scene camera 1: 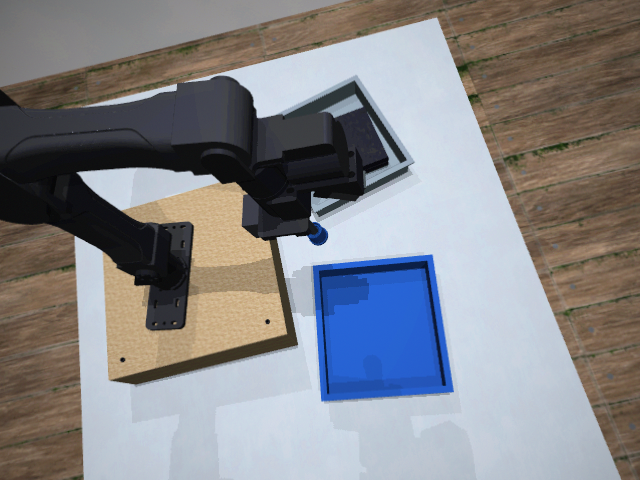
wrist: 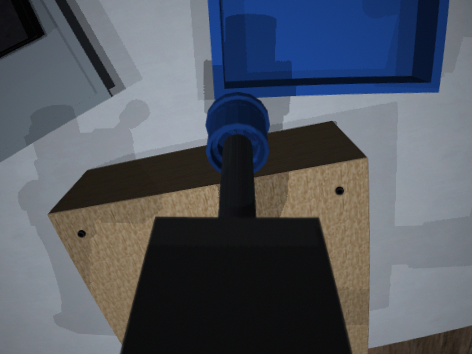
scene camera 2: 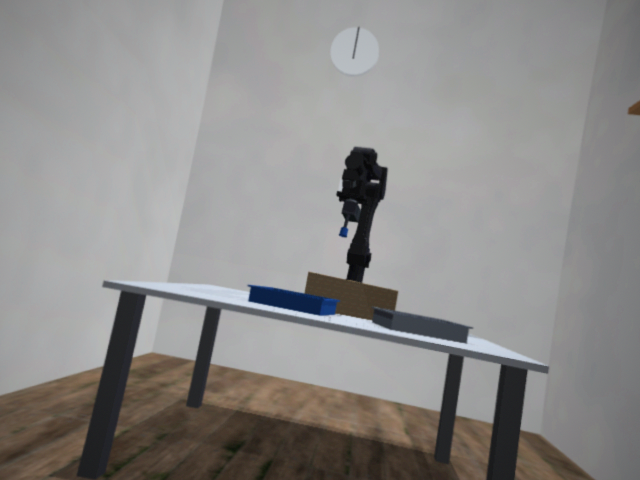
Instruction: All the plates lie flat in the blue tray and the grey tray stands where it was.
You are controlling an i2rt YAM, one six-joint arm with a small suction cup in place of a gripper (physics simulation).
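Seen in the pictures: end effector, tool point: (scene camera 1: 318,236) (wrist: 237,121) (scene camera 2: 342,235); arm's base, origin of the base link: (scene camera 1: 171,275) (scene camera 2: 353,285).
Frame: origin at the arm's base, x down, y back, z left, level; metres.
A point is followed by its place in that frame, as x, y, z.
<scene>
A dark speckled square plate (scene camera 1: 368,135) @[0.065, -0.371, 0.304] (wrist: 12,25) @[0.065, -0.336, 0.237] is in the grey tray (scene camera 1: 347,104) @[0.105, -0.328, 0.412] (scene camera 2: 429,324) @[0.074, -0.401, 0.336] (wrist: 45,95) @[0.106, -0.252, 0.234]. The arm hides part of it in scene camera 1, and the wrist view shows a corner. I cannot tell whether more plates lie under it or behind the arm. The blue tray (scene camera 1: 387,325) @[0.105, -0.387, -0.086] (scene camera 2: 289,300) @[0.082, -0.475, -0.072] (wrist: 330,45) @[0.106, -0.306, -0.106] shows a bare floor in scene camera 1, with shadows on it. My gripper, a small blue suction cup (scene camera 1: 318,235) (scene camera 2: 343,232) (wrist: 237,132), is open and holds nothing. It hangs high above the table, between the two trays in scene camera 1.
The arm stands on a thick wooden block (scene camera 1: 232,310) @[-0.011, -0.119, -0.072] (scene camera 2: 336,294) @[0.043, -0.194, -0.007] (wrist: 115,270) @[-0.004, -0.079, 0.135], beside the blue tray. Both trays stand on the white table (scene camera 1: 501,361) @[0.109, -0.587, -0.156], a gap apart. The arm reaches over part of the grey tray in scene camera 1.
</scene>
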